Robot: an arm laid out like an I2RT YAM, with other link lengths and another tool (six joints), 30 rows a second.
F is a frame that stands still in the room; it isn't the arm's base.
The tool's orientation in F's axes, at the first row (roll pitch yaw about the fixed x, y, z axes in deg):
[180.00 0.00 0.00]
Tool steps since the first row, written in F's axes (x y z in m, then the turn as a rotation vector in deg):
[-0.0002 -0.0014 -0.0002 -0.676 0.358 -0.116]
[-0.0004 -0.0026 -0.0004 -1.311 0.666 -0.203]
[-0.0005 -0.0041 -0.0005 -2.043 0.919 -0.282]
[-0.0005 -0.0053 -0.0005 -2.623 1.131 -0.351]
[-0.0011 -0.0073 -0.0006 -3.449 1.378 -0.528]
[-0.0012 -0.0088 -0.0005 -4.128 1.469 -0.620]
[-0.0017 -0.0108 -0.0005 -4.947 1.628 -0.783]
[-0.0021 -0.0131 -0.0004 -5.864 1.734 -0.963]
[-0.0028 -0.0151 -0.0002 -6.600 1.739 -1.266]
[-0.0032 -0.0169 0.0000 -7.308 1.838 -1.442]
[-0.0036 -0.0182 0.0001 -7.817 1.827 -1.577]
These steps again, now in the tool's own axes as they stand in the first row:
[-0.0002 0.0014 0.0002 -0.676 -0.358 0.116]
[-0.0004 0.0026 0.0004 -1.311 -0.666 0.203]
[-0.0005 0.0041 0.0005 -2.043 -0.919 0.282]
[-0.0005 0.0053 0.0005 -2.623 -1.131 0.351]
[-0.0011 0.0073 0.0006 -3.449 -1.378 0.528]
[-0.0012 0.0088 0.0005 -4.128 -1.469 0.620]
[-0.0017 0.0108 0.0005 -4.947 -1.628 0.783]
[-0.0021 0.0131 0.0004 -5.864 -1.734 0.963]
[-0.0028 0.0151 0.0002 -6.600 -1.739 1.266]
[-0.0032 0.0169 0.0000 -7.308 -1.838 1.442]
[-0.0036 0.0182 -0.0001 -7.817 -1.827 1.577]

